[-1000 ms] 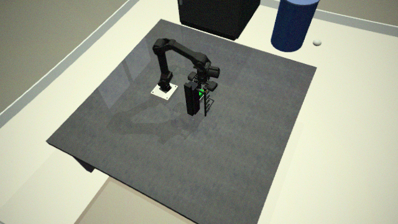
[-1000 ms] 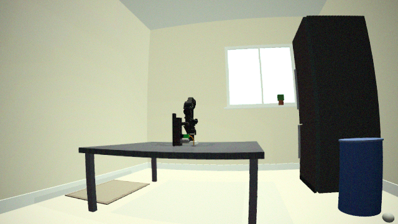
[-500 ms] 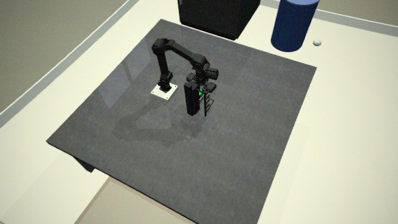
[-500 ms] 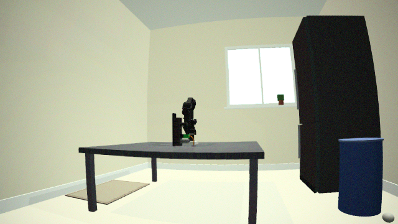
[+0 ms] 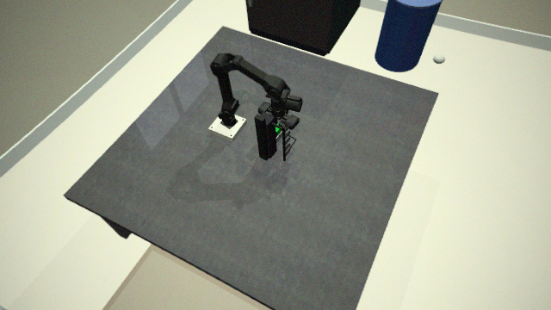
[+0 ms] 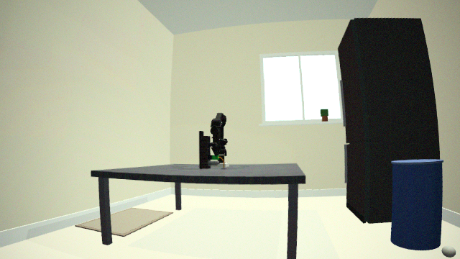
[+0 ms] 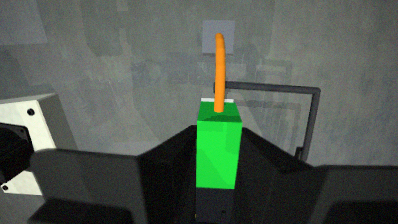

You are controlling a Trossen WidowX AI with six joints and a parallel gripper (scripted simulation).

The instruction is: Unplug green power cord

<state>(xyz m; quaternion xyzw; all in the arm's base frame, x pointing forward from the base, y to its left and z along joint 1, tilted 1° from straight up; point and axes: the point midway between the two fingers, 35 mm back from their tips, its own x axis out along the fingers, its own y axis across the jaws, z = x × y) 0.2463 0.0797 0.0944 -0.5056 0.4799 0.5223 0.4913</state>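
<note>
Now: the green plug 30 mm to the right of my gripper tip and 10 mm ahead of it.
</note>
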